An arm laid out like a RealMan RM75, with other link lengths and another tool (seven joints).
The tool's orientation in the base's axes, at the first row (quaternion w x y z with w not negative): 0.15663, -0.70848, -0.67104, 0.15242
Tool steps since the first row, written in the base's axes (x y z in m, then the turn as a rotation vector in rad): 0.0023, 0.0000, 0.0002, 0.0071, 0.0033, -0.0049; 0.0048, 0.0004, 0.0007, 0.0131, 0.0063, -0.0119; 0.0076, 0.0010, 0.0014, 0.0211, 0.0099, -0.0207; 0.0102, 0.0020, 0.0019, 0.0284, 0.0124, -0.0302; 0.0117, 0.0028, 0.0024, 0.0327, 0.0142, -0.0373; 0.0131, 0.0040, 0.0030, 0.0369, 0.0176, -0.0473; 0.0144, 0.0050, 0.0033, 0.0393, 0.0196, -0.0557; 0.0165, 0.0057, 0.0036, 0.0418, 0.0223, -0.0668; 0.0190, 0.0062, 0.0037, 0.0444, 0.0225, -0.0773; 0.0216, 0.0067, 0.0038, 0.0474, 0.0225, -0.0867; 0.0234, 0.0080, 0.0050, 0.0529, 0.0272, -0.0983; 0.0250, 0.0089, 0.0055, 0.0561, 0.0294, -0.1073
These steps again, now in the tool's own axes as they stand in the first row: 0.0001, 0.0020, -0.0012, 0.0037, 0.0083, 0.0015; 0.0006, 0.0040, -0.0027, 0.0071, 0.0166, 0.0053; 0.0014, 0.0062, -0.0045, 0.0111, 0.0274, 0.0099; 0.0025, 0.0083, -0.0060, 0.0141, 0.0379, 0.0154; 0.0034, 0.0094, -0.0071, 0.0161, 0.0447, 0.0200; 0.0047, 0.0103, -0.0082, 0.0198, 0.0526, 0.0274; 0.0057, 0.0113, -0.0090, 0.0220, 0.0583, 0.0340; 0.0065, 0.0131, -0.0102, 0.0249, 0.0651, 0.0430; 0.0072, 0.0153, -0.0113, 0.0253, 0.0719, 0.0514; 0.0078, 0.0175, -0.0125, 0.0255, 0.0787, 0.0586; 0.0092, 0.0186, -0.0144, 0.0305, 0.0883, 0.0668; 0.0102, 0.0198, -0.0155, 0.0329, 0.0949, 0.0737
